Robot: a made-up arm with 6 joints.
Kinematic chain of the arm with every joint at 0, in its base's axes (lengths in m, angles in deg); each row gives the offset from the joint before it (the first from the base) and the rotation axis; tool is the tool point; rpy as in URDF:
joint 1: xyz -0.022 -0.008 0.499 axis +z
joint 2: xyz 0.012 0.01 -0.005 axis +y
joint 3: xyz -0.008 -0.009 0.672 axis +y
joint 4: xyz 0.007 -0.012 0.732 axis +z
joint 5: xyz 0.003 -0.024 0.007 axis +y
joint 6: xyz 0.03 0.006 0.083 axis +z
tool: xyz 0.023 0.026 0.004 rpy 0 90 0
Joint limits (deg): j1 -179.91..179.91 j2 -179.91..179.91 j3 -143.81..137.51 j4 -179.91..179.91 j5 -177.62..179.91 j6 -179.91..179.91
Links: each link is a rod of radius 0.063 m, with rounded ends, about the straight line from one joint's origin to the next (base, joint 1, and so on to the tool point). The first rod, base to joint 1, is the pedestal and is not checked.
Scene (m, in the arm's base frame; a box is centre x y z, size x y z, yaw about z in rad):
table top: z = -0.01
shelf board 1: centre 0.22 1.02 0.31 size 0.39 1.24 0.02 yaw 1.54
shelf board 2: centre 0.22 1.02 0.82 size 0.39 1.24 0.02 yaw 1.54
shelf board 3: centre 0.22 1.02 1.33 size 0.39 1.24 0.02 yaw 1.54
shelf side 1: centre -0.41 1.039 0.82 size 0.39 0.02 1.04 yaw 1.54
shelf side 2: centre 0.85 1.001 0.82 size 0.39 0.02 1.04 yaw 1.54
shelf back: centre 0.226 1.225 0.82 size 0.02 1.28 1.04 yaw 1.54
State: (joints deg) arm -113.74 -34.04 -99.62 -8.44 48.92 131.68
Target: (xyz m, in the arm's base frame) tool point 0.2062 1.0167 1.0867
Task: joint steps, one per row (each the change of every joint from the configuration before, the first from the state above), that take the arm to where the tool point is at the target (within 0.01 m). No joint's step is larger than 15 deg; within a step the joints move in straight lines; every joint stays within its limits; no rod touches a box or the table.
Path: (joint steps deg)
1: -5.11 9.88 -14.74 0.01 0.59 -0.21
2: -5.12 9.87 -14.75 0.01 0.59 -0.22
3: 5.84 12.65 9.01 -0.05 0.90 0.15
4: 5.83 12.64 9.01 -0.05 0.89 0.14
5: 2.55 -11.00 12.06 0.13 -0.90 0.10
6: 2.55 -11.00 12.05 0.12 -0.90 0.11
7: 2.55 -11.00 12.05 0.13 -0.91 0.10

